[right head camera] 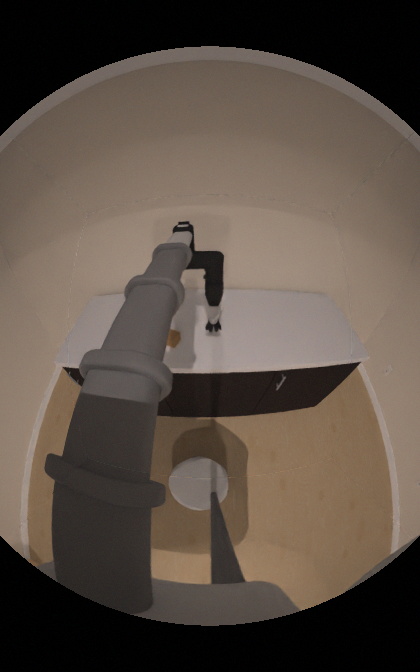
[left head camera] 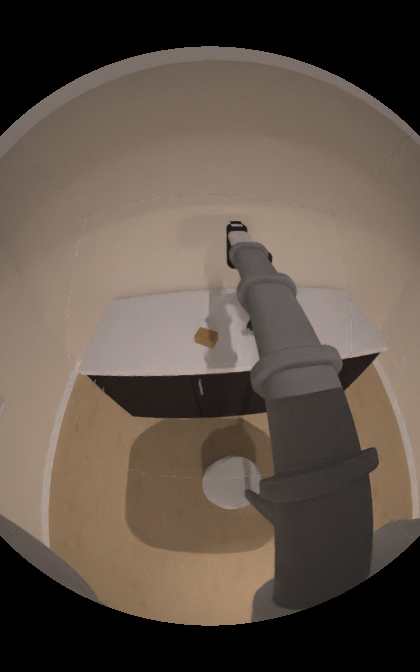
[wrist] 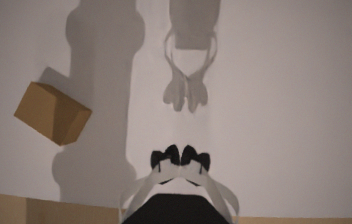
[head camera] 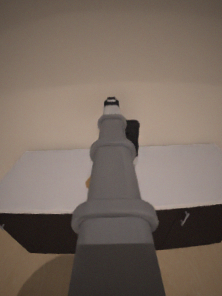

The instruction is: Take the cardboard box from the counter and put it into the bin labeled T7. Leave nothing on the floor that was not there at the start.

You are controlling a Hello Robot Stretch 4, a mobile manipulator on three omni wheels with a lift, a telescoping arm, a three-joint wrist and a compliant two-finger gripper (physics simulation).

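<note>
The cardboard box is small and brown and lies on the white counter, turned at an angle. The arm hides part of it in the head and right head views. My gripper points down above the counter, to the right of the box and apart from it. Its fingertips are together with nothing between them, so it is shut and empty. The arm mostly hides it in the left head view. No bin labeled T7 shows.
The extended arm crosses above the counter towards the back wall. Dark cabinet doors form the counter's front. A round pale disc is low in front of it.
</note>
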